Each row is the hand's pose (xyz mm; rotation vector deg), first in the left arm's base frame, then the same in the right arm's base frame.
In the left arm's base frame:
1: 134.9 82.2 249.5 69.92 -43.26 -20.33
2: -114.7 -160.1 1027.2 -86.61 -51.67 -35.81
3: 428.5 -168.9 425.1 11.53 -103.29 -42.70
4: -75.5 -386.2 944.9 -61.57 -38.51 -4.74
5: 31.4 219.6 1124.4 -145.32 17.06 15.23
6: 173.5 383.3 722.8 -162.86 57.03 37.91
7: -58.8 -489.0 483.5 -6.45 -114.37 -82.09
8: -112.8 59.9 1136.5 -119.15 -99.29 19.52
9: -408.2 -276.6 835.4 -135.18 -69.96 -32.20
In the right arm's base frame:
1: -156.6 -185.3 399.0 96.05 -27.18 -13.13
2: -261.3 -760.9 1018.3 -56.94 -54.10 -29.22
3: 213.3 -373.9 486.7 42.03 -88.98 -47.94
4: -157.5 -915.8 861.2 -33.63 -45.04 4.61
5: -238.2 -417.5 1256.0 -125.70 -9.63 23.82
6: -184.0 -82.3 951.1 -153.29 19.40 45.08
7: -140.5 -832.1 396.0 21.02 -92.08 -88.83
8: -322.5 -608.0 1200.5 -87.25 -112.59 5.62
9: -514.5 -887.5 780.8 -102.86 -76.47 -34.93

